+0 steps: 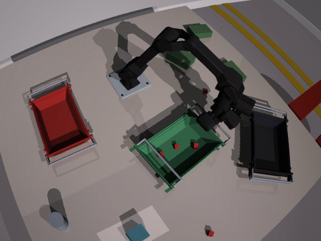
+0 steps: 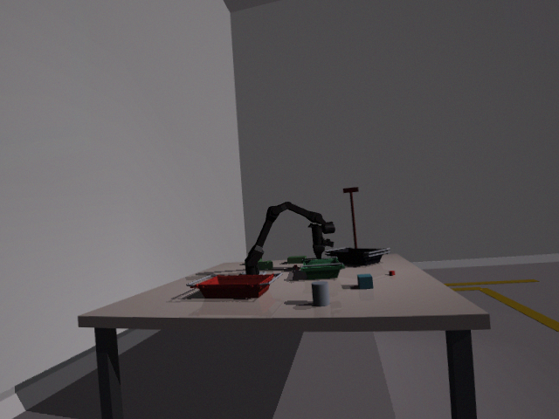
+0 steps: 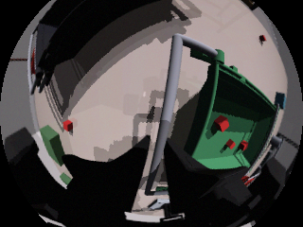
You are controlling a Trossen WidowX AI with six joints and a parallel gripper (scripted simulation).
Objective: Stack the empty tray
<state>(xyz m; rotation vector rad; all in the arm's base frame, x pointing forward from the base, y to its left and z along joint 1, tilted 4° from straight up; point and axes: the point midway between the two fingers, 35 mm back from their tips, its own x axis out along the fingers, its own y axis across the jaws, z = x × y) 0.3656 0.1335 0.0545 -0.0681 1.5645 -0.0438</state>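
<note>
Right now the red tray is 490 mm to the right of my gripper tip, 360 mm behind it and 10 mm above it. The rest, counted from my gripper tip: blue block 490 mm to the right, 160 mm ahead, 20 mm below; grey cylinder 690 mm to the right, 20 mm behind; small red cube 320 mm ahead, 290 mm to the right, 30 mm below.
</note>
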